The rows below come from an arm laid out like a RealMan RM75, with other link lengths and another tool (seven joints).
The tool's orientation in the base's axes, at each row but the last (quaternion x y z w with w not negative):
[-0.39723 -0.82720 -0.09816 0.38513]
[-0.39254 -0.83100 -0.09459 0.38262]
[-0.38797 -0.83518 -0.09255 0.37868]
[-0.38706 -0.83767 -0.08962 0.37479]
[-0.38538 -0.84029 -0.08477 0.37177]
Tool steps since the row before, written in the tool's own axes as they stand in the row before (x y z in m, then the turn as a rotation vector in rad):
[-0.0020 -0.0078 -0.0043 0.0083 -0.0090 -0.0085]
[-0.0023 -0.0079 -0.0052 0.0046 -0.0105 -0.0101]
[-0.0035 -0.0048 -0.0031 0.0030 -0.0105 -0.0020]
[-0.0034 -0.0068 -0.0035 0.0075 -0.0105 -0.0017]
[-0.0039 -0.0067 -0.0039 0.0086 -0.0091 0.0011]
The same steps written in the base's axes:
[-0.0025 -0.0084 0.0026 -0.0051 -0.0051 0.0130]
[-0.0019 -0.0090 0.0031 -0.0038 -0.0090 0.0117]
[-0.0003 -0.0067 0.0004 -0.0077 -0.0063 0.0050]
[-0.0015 -0.0082 0.0010 -0.0097 -0.0036 0.0079]
[-0.0009 -0.0086 0.0010 -0.0108 -0.0008 0.0065]

